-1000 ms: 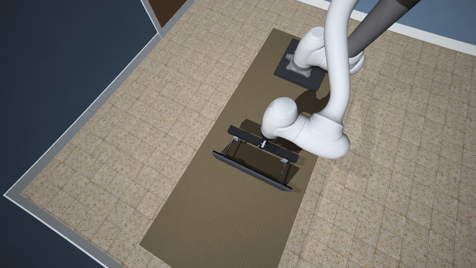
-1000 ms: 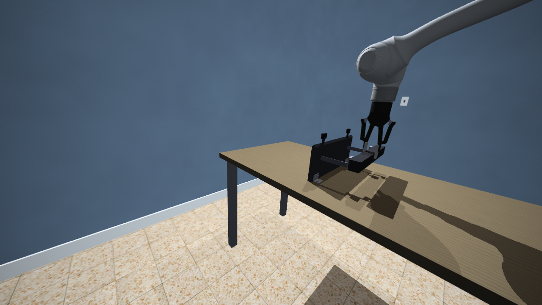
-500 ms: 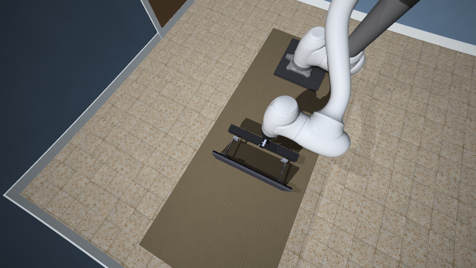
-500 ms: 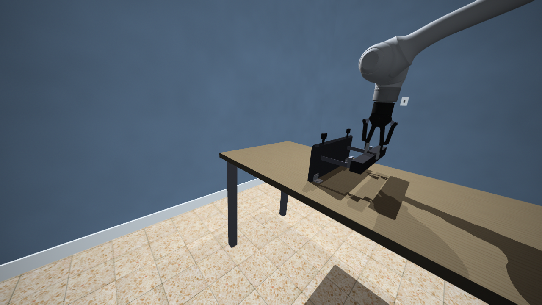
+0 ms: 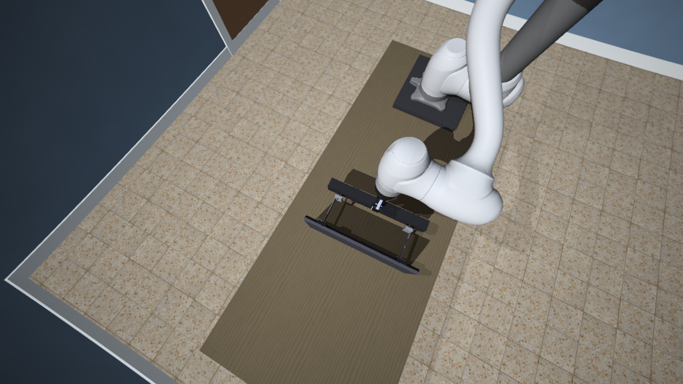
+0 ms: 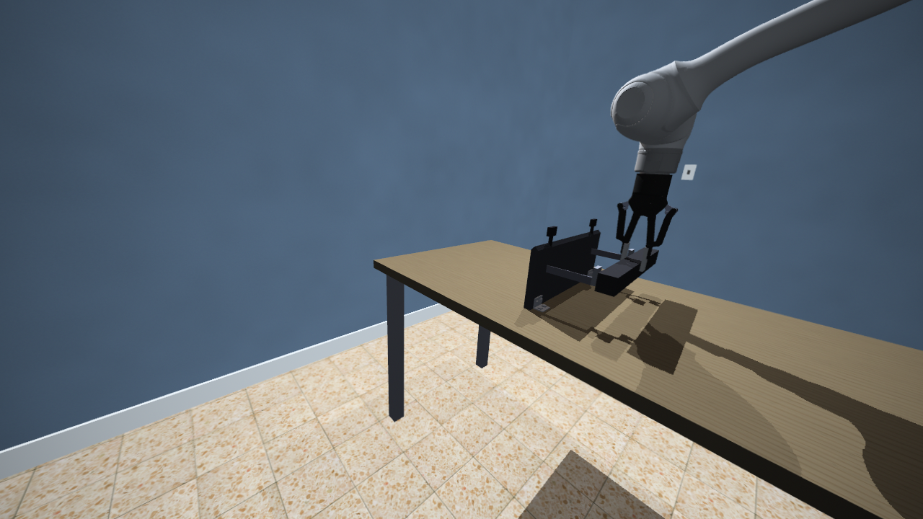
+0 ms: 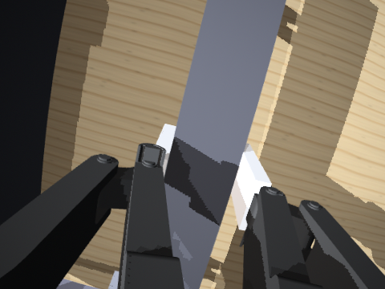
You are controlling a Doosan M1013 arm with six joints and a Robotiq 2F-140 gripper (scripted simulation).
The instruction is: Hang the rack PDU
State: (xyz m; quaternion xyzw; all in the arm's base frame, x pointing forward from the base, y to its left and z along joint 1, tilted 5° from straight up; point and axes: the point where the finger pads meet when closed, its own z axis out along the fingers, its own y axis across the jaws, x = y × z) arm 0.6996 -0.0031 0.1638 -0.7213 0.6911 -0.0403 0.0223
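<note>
Now: the rack PDU 30 mm below my hand and 20 mm ahead of it. From my hand the other things lie so: upright panel 180 mm ahead, 70 mm below, 10 mm to the left.
</note>
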